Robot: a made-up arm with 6 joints. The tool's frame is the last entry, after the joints. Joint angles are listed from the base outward.
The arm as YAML. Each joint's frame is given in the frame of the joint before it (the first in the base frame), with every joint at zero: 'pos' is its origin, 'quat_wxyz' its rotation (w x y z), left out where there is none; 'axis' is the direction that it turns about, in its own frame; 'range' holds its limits. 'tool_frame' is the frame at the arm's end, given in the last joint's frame.
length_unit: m
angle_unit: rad
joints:
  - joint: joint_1
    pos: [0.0, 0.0, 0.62]
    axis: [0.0, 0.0, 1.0]
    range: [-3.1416, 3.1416]
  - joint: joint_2
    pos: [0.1, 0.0, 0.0]
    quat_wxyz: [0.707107, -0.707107, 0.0, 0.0]
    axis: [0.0, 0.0, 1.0]
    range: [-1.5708, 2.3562]
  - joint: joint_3
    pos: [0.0, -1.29, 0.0]
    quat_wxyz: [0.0, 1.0, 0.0, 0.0]
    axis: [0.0, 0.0, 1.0]
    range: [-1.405, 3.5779]
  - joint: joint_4
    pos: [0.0, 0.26, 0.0]
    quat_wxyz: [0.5, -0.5, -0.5, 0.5]
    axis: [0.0, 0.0, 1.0]
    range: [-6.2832, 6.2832]
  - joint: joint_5
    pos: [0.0, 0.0, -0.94]
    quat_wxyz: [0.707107, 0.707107, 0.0, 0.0]
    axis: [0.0, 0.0, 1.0]
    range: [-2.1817, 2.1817]
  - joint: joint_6
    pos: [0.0, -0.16, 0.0]
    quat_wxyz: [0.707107, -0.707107, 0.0, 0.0]
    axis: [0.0, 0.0, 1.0]
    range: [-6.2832, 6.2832]
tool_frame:
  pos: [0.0, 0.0, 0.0]
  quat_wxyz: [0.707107, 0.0, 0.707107, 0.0]
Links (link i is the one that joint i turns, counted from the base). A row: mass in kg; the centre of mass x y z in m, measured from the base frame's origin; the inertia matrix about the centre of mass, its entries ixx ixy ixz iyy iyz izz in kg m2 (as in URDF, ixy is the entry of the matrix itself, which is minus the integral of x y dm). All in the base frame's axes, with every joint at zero. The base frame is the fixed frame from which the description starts. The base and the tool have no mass.
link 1: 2.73; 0.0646 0.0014 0.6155; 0.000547 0 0 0.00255 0 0.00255
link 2: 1.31; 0.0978 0.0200 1.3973; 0.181 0 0 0.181 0 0.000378
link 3: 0.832; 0.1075 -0.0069 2.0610; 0.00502 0 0 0.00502 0 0.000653
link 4: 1.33; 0.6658 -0.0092 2.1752; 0.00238 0 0 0.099 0 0.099
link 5: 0.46; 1.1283 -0.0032 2.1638; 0.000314 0 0 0.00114 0 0.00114
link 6: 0.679; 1.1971 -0.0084 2.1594; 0.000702 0 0 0.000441 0 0.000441
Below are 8 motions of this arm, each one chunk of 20 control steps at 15 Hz.
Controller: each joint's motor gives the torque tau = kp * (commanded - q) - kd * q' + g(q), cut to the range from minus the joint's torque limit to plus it. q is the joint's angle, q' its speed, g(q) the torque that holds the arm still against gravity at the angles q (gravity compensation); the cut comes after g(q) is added. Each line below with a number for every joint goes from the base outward.
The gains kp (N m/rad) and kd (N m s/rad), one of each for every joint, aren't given. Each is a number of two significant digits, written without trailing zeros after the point. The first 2 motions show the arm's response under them.
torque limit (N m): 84 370 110 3.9 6.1 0.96
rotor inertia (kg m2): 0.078 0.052 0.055 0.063 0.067 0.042
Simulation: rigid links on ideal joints. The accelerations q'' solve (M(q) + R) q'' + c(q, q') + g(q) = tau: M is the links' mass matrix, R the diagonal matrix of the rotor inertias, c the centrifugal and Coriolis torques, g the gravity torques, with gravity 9.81 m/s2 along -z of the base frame. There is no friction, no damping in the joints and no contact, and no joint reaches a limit. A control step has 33 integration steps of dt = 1/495 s. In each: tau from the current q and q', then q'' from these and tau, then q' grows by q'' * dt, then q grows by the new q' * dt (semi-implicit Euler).
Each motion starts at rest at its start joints. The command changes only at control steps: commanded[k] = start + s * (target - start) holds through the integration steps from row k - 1 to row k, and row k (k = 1, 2, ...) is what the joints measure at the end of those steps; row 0 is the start. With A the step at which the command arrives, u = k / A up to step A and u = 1 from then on. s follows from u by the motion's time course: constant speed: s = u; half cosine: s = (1 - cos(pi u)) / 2; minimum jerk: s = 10 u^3 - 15 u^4 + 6 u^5; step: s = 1 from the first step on.
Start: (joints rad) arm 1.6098 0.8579 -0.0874 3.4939 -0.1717 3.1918
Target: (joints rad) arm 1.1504 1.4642 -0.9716 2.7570 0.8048 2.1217
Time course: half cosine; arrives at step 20
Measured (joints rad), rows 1 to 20:
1: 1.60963 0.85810 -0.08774 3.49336 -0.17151 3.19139
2: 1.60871 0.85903 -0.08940 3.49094 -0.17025 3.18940
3: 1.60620 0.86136 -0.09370 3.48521 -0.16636 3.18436
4: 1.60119 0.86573 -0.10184 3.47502 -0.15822 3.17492
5: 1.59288 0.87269 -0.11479 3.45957 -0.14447 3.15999
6: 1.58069 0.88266 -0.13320 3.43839 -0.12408 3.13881
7: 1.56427 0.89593 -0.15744 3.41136 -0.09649 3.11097
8: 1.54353 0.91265 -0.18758 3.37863 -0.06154 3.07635
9: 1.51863 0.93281 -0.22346 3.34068 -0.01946 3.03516
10: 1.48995 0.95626 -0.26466 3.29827 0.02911 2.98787
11: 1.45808 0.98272 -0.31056 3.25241 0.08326 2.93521
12: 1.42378 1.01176 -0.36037 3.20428 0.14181 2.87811
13: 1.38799 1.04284 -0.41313 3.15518 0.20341 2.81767
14: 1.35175 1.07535 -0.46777 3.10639 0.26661 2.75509
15: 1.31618 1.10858 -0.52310 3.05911 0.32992 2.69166
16: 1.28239 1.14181 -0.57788 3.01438 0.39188 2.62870
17: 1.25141 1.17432 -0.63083 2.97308 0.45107 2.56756
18: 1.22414 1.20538 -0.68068 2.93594 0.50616 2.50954
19: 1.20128 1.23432 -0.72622 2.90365 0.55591 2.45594
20: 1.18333 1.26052 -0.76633 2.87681 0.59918 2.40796
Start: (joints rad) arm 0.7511 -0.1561 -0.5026 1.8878 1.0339 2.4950
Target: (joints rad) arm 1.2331 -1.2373 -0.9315 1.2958 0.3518 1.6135
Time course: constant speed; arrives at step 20
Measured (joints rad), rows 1 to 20:
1: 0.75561 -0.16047 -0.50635 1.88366 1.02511 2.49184
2: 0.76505 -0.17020 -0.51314 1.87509 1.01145 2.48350
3: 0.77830 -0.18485 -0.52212 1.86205 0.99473 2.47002
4: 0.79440 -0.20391 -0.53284 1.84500 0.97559 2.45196
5: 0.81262 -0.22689 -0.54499 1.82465 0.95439 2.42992
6: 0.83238 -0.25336 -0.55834 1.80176 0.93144 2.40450
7: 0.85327 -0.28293 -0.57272 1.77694 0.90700 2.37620
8: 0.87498 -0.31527 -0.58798 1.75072 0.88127 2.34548
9: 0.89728 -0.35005 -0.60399 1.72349 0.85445 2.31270
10: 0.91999 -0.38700 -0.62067 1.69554 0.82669 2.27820
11: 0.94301 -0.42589 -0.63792 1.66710 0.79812 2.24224
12: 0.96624 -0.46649 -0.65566 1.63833 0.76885 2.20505
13: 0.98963 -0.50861 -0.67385 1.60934 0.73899 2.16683
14: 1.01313 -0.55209 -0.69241 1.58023 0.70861 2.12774
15: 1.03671 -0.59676 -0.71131 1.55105 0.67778 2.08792
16: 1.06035 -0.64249 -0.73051 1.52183 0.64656 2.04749
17: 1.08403 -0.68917 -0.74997 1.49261 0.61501 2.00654
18: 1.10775 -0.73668 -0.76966 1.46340 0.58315 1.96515
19: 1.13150 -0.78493 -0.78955 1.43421 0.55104 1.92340
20: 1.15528 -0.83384 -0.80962 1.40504 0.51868 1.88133
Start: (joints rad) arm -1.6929 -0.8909 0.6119 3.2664 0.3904 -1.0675
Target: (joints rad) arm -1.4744 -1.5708 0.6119 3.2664 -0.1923 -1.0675
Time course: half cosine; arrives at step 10
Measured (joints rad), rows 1 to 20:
1: -1.69229 -0.89203 0.61074 3.26615 0.38909 -1.06743
2: -1.68946 -0.89678 0.60711 3.26532 0.38367 -1.06721
3: -1.68271 -0.90767 0.60130 3.26393 0.37118 -1.06687
4: -1.67107 -0.92655 0.59438 3.26235 0.34926 -1.06648
5: -1.65452 -0.95427 0.58770 3.26094 0.31668 -1.06609
6: -1.63385 -0.99053 0.58255 3.25997 0.27371 -1.06573
7: -1.61039 -1.03395 0.57998 3.25962 0.22207 -1.06540
8: -1.58574 -1.08219 0.58063 3.25989 0.16477 -1.06513
9: -1.56161 -1.13223 0.58469 3.26061 0.10580 -1.06498
10: -1.53966 -1.18068 0.59193 3.26143 0.04961 -1.06500
11: -1.52107 -1.22526 0.60062 3.26194 -0.00041 -1.06520
12: -1.50619 -1.26540 0.60862 3.26204 -0.04276 -1.06551
13: -1.49474 -1.30116 0.61516 3.26183 -0.07741 -1.06586
14: -1.48627 -1.33284 0.62014 3.26150 -0.10517 -1.06621
15: -1.48028 -1.36084 0.62372 3.26121 -0.12712 -1.06652
16: -1.47626 -1.38554 0.62612 3.26106 -0.14432 -1.06676
17: -1.47376 -1.40731 0.62758 3.26109 -0.15768 -1.06693
18: -1.47238 -1.42651 0.62831 3.26128 -0.16799 -1.06704
19: -1.47178 -1.44343 0.62850 3.26161 -0.17589 -1.06708
20: -1.47171 -1.45835 0.62829 3.26204 -0.18188 -1.06709

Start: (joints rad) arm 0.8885 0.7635 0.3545 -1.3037 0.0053 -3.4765
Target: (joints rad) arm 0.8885 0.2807 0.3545 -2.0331 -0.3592 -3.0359
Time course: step
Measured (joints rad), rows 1 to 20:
1: 0.88718 0.73002 0.32481 -1.39465 -0.04517 -3.44655
2: 0.88632 0.68607 0.31879 -1.52749 -0.10319 -3.39741
3: 0.88640 0.64241 0.32394 -1.64115 -0.14917 -3.34725
4: 0.88697 0.60178 0.33214 -1.73153 -0.18748 -3.30121
5: 0.88770 0.56500 0.34022 -1.80229 -0.21995 -3.26071
6: 0.88838 0.53213 0.34715 -1.85733 -0.24728 -3.22579
7: 0.88890 0.50293 0.35269 -1.89989 -0.26999 -3.19600
8: 0.88923 0.47706 0.35692 -1.93265 -0.28862 -3.17072
9: 0.88939 0.45419 0.36003 -1.95774 -0.30373 -3.14935
10: 0.88941 0.43398 0.36222 -1.97688 -0.31590 -3.13131
11: 0.88935 0.41613 0.36368 -1.99143 -0.32562 -3.11610
12: 0.88925 0.40037 0.36455 -2.00244 -0.33335 -3.10329
13: 0.88914 0.38645 0.36499 -2.01073 -0.33947 -3.09251
14: 0.88903 0.37417 0.36509 -2.01696 -0.34430 -3.08344
15: 0.88893 0.36332 0.36494 -2.02161 -0.34809 -3.07581
16: 0.88885 0.35374 0.36462 -2.02506 -0.35105 -3.06939
17: 0.88878 0.34527 0.36417 -2.02761 -0.35336 -3.06399
18: 0.88873 0.33780 0.36365 -2.02947 -0.35515 -3.05946
19: 0.88869 0.33119 0.36308 -2.03082 -0.35651 -3.05564
20: 0.88865 0.32535 0.36249 -2.03179 -0.35756 -3.05244

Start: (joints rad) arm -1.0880 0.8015 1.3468 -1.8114 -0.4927 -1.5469
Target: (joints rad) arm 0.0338 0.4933 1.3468 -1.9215 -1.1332 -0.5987
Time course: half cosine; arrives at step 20
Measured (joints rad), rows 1 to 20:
1: -1.08747 0.80137 1.34666 -1.81148 -0.49252 -1.54657
2: -1.08481 0.80084 1.34618 -1.81184 -0.49221 -1.54498
3: -1.07773 0.79958 1.34536 -1.81266 -0.49258 -1.54089
4: -1.06398 0.79733 1.34421 -1.81410 -0.49489 -1.53310
5: -1.04173 0.79386 1.34279 -1.81621 -0.50040 -1.52060
6: -1.00974 0.78903 1.34109 -1.81898 -0.51019 -1.50261
7: -0.96744 0.78279 1.33910 -1.82229 -0.52502 -1.47863
8: -0.91491 0.77513 1.33681 -1.82599 -0.54527 -1.44845
9: -0.85282 0.76609 1.33422 -1.82986 -0.57097 -1.41213
10: -0.78237 0.75577 1.33139 -1.83371 -0.60185 -1.37001
11: -0.70517 0.74425 1.32843 -1.83736 -0.63737 -1.32268
12: -0.62316 0.73166 1.32552 -1.84074 -0.67678 -1.27095
13: -0.53849 0.71810 1.32289 -1.84386 -0.71920 -1.21584
14: -0.45344 0.70374 1.32077 -1.84687 -0.76361 -1.15850
15: -0.37034 0.68872 1.31939 -1.84998 -0.80896 -1.10021
16: -0.29143 0.67326 1.31893 -1.85348 -0.85410 -1.04232
17: -0.21886 0.65759 1.31950 -1.85766 -0.89790 -0.98620
18: -0.15457 0.64202 1.32113 -1.86271 -0.93921 -0.93317
19: -0.10022 0.62686 1.32374 -1.86871 -0.97691 -0.88450
20: -0.05718 0.61248 1.32719 -1.87557 -1.00999 -0.84130

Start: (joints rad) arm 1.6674 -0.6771 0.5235 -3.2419 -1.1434 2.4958
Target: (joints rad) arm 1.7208 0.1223 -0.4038 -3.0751 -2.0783 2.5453
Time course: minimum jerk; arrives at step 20
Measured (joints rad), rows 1 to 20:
1: 1.66741 -0.67705 0.52344 -3.24187 -1.14363 2.49580
2: 1.66749 -0.67668 0.52297 -3.24163 -1.14534 2.49582
3: 1.66775 -0.67537 0.52119 -3.24088 -1.15047 2.49590
4: 1.66831 -0.67226 0.51680 -3.23927 -1.16097 2.49610
5: 1.66930 -0.66636 0.50832 -3.23649 -1.17840 2.49650
6: 1.67081 -0.65670 0.49428 -3.23233 -1.20369 2.49718
7: 1.67291 -0.64242 0.47345 -3.22672 -1.23710 2.49822
8: 1.67561 -0.62288 0.44502 -3.21969 -1.27826 2.49967
9: 1.67888 -0.59774 0.40861 -3.21139 -1.32624 2.50156
10: 1.68262 -0.56696 0.36436 -3.20201 -1.37968 2.50389
11: 1.68668 -0.53085 0.31296 -3.19176 -1.43698 2.50662
12: 1.69092 -0.49005 0.25554 -3.18084 -1.49642 2.50968
13: 1.69515 -0.44552 0.19367 -3.16944 -1.55630 2.51295
14: 1.69922 -0.39846 0.12920 -3.15775 -1.61506 2.51633
15: 1.70303 -0.35027 0.06419 -3.14602 -1.67135 2.51968
16: 1.70647 -0.30240 0.00073 -3.13452 -1.72399 2.52290
17: 1.70948 -0.25628 -0.05919 -3.12357 -1.77206 2.52587
18: 1.71201 -0.21312 -0.11389 -3.11349 -1.81492 2.52854
19: 1.71406 -0.17381 -0.16218 -3.10458 -1.85232 2.53085
20: 1.71567 -0.13878 -0.20354 -3.09706 -1.88452 2.53283

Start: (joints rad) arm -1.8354 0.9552 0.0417 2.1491 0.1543 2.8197
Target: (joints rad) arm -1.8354 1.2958 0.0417 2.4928 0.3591 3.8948
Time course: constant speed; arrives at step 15
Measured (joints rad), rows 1 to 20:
1: -1.83542 0.95681 0.04296 2.15167 0.15595 2.82474
2: -1.83544 0.96055 0.04449 2.15807 0.15935 2.83824
3: -1.83546 0.96636 0.04579 2.16804 0.16446 2.86008
4: -1.83548 0.97408 0.04677 2.18098 0.17111 2.88934
5: -1.83549 0.98351 0.04744 2.19626 0.17906 2.92499
6: -1.83548 0.99448 0.04786 2.21336 0.18808 2.96610
7: -1.83547 1.00679 0.04807 2.23186 0.19798 3.01185
8: -1.83545 1.02030 0.04813 2.25143 0.20858 3.06153
9: -1.83543 1.03488 0.04808 2.27182 0.21976 3.11456
10: -1.83540 1.05039 0.04794 2.29282 0.23140 3.17042
11: -1.83538 1.06673 0.04775 2.31430 0.24342 3.22868
12: -1.83536 1.08380 0.04752 2.33614 0.25573 3.28898
13: -1.83534 1.10151 0.04727 2.35825 0.26829 3.35102
14: -1.83533 1.11981 0.04701 2.38057 0.28104 3.41452
15: -1.83532 1.13860 0.04674 2.40304 0.29395 3.47927
16: -1.83531 1.15624 0.04521 2.42310 0.30527 3.53999
17: -1.83532 1.17214 0.04342 2.43948 0.31509 3.59301
18: -1.83534 1.18630 0.04184 2.45236 0.32333 3.63839
19: -1.83536 1.19887 0.04058 2.46231 0.33013 3.67699
20: -1.83537 1.21000 0.03964 2.46992 0.33569 3.70979

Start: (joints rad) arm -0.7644 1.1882 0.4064 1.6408 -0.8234 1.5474
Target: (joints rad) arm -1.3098 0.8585 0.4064 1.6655 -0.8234 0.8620
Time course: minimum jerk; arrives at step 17
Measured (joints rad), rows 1 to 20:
1: -0.76445 1.18816 0.40636 1.64081 -0.82331 1.54732
2: -0.76489 1.18784 0.40611 1.64087 -0.82269 1.54669
3: -0.76654 1.18679 0.40550 1.64105 -0.82098 1.54451
4: -0.77073 1.18449 0.40447 1.64148 -0.81780 1.53942
5: -0.77905 1.18036 0.40309 1.64229 -0.81314 1.53002
6: -0.79310 1.17395 0.40152 1.64363 -0.80728 1.51507
7: -0.81420 1.16493 0.39999 1.64561 -0.80076 1.49369
8: -0.84317 1.15318 0.39873 1.64829 -0.79427 1.46551
9: -0.88014 1.13879 0.39797 1.65164 -0.78857 1.43069
10: -0.92450 1.12205 0.39786 1.65551 -0.78439 1.38992
11: -0.97487 1.10343 0.39845 1.65962 -0.78237 1.34439
12: -1.02924 1.08354 0.39972 1.66355 -0.78297 1.29570
13: -1.08507 1.06307 0.40151 1.66686 -0.78642 1.24566
14: -1.13961 1.04273 0.40366 1.66909 -0.79265 1.19622
15: -1.19010 1.02318 0.40595 1.67001 -0.80121 1.14920
16: -1.23415 1.00496 0.40817 1.66958 -0.81128 1.10611
17: -1.27012 0.98838 0.41010 1.66811 -0.82170 1.06792
18: -1.29738 0.97350 0.41158 1.66609 -0.83109 1.03486
19: -1.31631 0.96022 0.41258 1.66410 -0.83851 1.00667
20: -1.32796 0.94842 0.41319 1.66259 -0.84355 0.98287

